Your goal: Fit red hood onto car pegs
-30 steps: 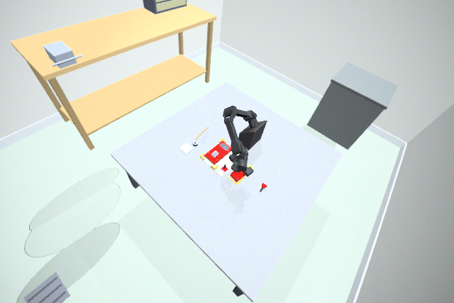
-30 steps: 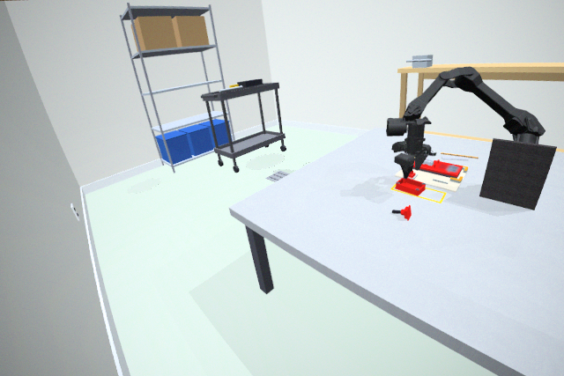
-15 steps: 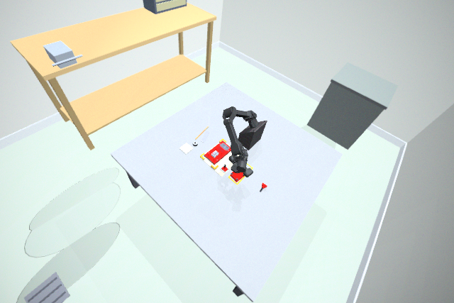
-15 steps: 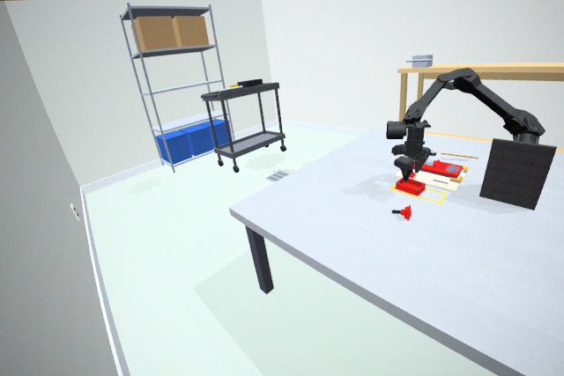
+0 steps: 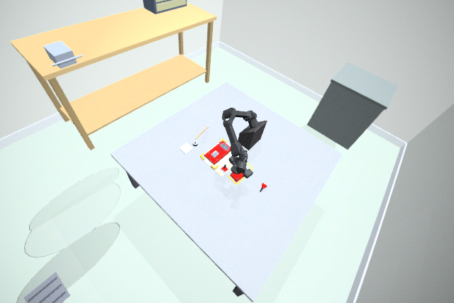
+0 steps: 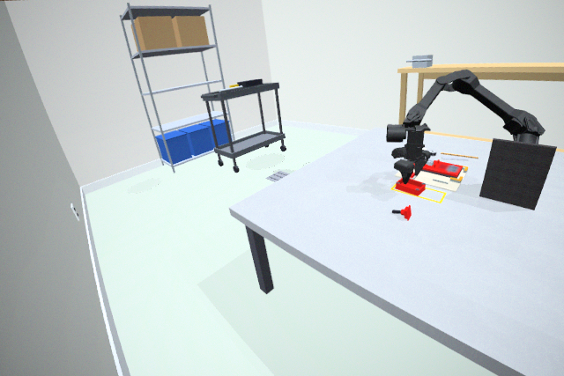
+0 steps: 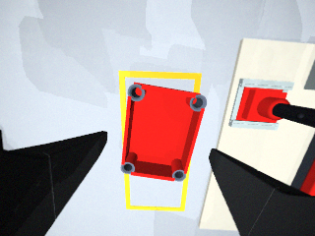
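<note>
Now: gripper tip 30 mm above the red hood. Round my gripper tip: wheel: 410 mm to the right, 30 mm below, 30 mm ahead; then grey engine block: 220 mm to the right, 20 mm below; then grey holder: 100 mm to the right, 30 mm ahead, 10 mm below.
</note>
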